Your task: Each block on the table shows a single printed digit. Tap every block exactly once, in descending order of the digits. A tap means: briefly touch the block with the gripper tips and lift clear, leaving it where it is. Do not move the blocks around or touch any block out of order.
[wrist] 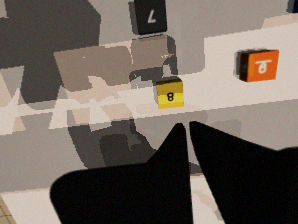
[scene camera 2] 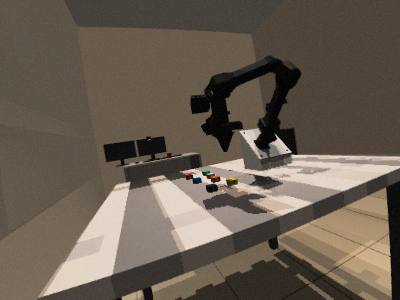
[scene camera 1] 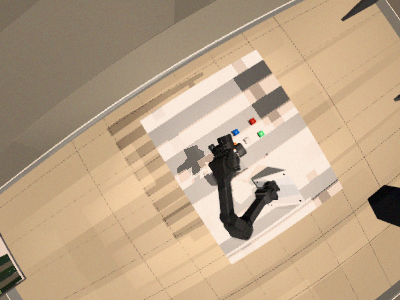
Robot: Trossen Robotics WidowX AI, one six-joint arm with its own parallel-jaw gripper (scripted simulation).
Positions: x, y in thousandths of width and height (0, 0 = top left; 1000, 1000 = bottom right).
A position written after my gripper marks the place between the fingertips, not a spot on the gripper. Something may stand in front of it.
Observation:
My gripper (scene camera 2: 564, 505) is shut, holding nothing. I also see a yellow block (wrist: 569, 413) and an orange block (wrist: 854, 297).
My gripper shows as well in the wrist view (wrist: 626, 578).

